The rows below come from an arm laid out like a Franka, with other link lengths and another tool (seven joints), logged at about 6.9 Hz.
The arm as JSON. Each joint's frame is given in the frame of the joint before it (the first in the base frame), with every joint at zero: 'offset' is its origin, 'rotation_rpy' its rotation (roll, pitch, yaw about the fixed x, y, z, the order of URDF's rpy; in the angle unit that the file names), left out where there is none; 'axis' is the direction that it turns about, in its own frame. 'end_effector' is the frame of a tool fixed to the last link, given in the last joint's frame.
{
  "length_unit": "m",
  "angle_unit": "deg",
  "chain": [
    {
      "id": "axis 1",
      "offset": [
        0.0,
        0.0,
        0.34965
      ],
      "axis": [
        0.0,
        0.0,
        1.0
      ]
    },
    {
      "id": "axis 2",
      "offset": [
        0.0,
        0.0,
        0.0
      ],
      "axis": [
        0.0,
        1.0,
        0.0
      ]
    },
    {
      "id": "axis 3",
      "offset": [
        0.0,
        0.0,
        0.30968
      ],
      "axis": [
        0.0,
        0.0,
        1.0
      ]
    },
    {
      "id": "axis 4",
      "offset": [
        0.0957,
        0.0,
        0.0
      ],
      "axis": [
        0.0,
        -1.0,
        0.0
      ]
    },
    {
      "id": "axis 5",
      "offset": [
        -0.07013,
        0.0,
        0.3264
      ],
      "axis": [
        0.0,
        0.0,
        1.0
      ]
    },
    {
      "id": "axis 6",
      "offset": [
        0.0,
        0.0,
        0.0
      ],
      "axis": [
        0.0,
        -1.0,
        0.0
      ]
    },
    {
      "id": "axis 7",
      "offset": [
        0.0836,
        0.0,
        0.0
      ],
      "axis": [
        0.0,
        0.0,
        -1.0
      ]
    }
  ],
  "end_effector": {
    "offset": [
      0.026,
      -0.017,
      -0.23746
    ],
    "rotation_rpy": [
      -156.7,
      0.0,
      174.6
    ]
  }
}
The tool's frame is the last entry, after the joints.
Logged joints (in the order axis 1, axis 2, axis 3, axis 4, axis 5, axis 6, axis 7), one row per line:
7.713 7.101 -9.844 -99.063 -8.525 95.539 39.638
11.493 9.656 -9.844 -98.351 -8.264 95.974 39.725
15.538 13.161 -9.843 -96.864 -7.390 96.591 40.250
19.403 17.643 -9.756 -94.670 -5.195 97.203 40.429
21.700 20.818 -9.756 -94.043 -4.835 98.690 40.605
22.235 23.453 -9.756 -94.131 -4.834 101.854 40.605
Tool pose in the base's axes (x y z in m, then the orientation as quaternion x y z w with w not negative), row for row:
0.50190 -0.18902 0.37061 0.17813 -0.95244 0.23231 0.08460
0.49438 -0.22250 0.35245 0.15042 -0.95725 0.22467 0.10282
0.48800 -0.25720 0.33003 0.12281 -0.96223 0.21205 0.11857
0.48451 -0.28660 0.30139 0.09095 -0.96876 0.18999 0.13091
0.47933 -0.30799 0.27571 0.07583 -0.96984 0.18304 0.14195
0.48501 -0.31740 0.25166 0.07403 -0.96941 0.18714 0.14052
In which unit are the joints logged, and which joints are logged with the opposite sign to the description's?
The joints are logged in degrees. Opposite sign: axis 1, axis 7.
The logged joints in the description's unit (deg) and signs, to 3 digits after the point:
-7.713 7.101 -9.844 -99.063 -8.525 95.539 -39.638
-11.493 9.656 -9.844 -98.351 -8.264 95.974 -39.725
-15.538 13.161 -9.843 -96.864 -7.390 96.591 -40.250
-19.403 17.643 -9.756 -94.670 -5.195 97.203 -40.429
-21.700 20.818 -9.756 -94.043 -4.835 98.690 -40.605
-22.235 23.453 -9.756 -94.131 -4.834 101.854 -40.605

